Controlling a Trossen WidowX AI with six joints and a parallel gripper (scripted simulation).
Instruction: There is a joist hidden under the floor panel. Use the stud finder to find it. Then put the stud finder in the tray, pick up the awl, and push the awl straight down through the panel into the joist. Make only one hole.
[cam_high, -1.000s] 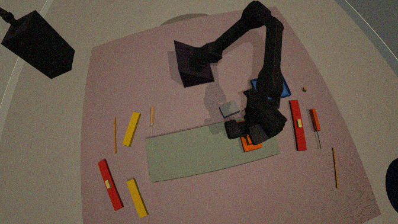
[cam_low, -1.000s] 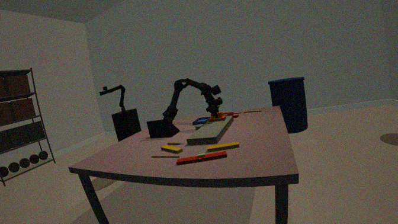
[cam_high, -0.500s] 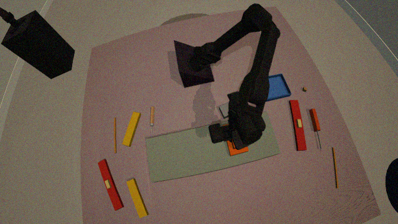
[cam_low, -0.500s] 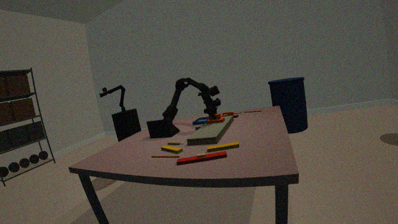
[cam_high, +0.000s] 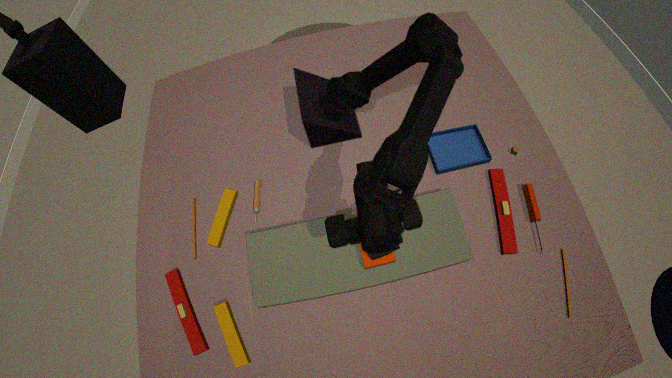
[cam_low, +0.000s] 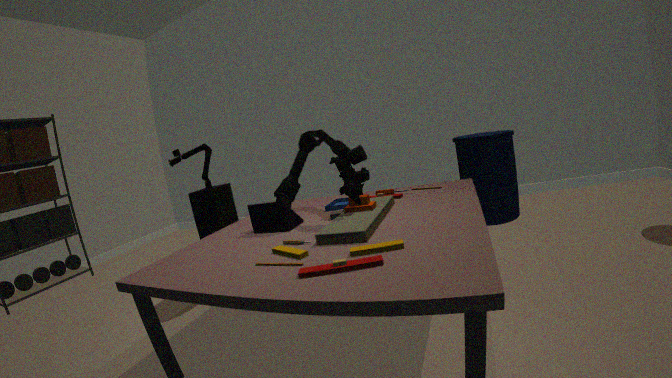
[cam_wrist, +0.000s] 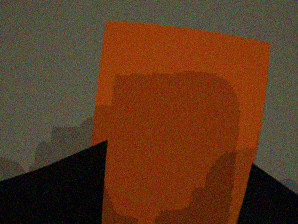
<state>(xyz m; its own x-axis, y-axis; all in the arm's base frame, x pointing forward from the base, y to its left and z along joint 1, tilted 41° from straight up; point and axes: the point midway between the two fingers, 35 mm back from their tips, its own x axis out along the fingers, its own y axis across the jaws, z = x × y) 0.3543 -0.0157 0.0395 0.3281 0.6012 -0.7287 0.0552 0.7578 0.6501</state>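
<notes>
My gripper tip is 19 cm past the blue tray, 30 cm to the right of it and 5 cm above it. The rest, counted from my gripper tip: orange stud finder (2 cm behind, 2 cm above); awl (19 cm behind, 26 cm to the right, 6 cm below); grey block (14 cm behind, 8 cm to the left, 5 cm below).
</notes>
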